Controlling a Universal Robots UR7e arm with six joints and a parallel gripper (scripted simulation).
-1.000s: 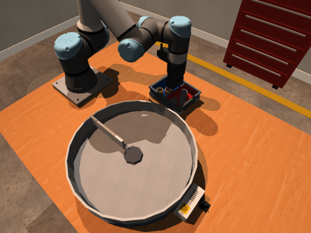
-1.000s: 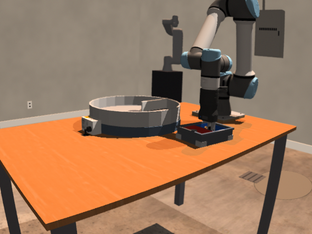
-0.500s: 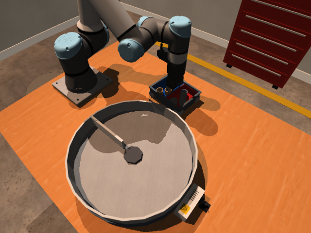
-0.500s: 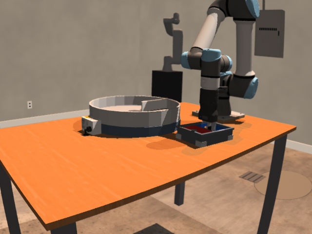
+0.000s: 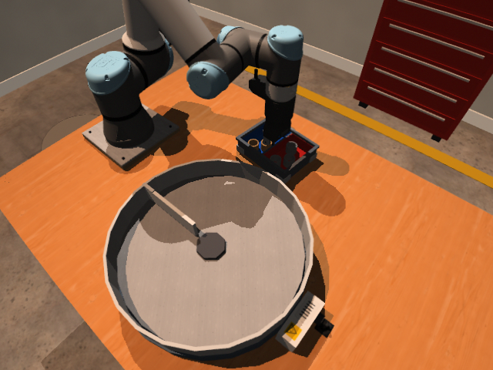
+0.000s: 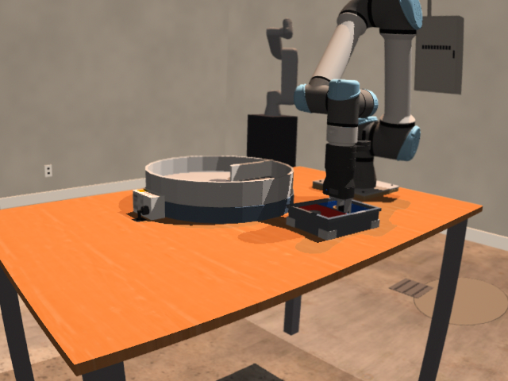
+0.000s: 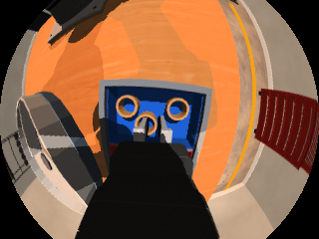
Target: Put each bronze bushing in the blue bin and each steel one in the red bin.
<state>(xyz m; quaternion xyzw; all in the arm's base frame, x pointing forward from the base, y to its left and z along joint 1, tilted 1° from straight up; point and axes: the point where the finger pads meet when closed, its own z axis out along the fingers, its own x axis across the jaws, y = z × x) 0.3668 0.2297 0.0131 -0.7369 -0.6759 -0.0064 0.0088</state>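
My hand is 30 mm short of the bin. Round my hand: turntable 110 mm ahead, 360 mm to the right, 20 mm above.
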